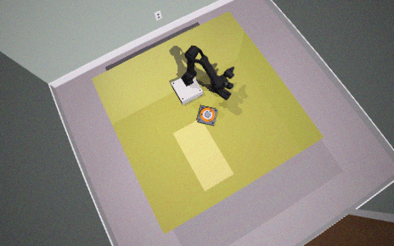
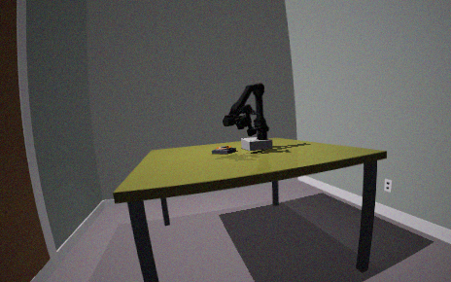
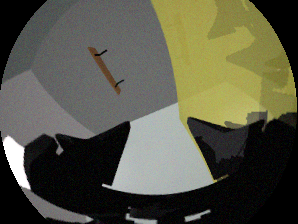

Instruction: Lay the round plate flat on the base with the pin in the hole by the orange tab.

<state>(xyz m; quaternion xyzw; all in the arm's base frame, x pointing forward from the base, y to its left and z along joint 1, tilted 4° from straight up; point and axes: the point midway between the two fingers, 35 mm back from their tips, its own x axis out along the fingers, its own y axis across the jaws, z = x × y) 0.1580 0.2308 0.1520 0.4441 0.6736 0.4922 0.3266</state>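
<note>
My gripper tip is now 28 cm to the left of the dark square base, 18 cm above it and 15 cm short of it.
</note>
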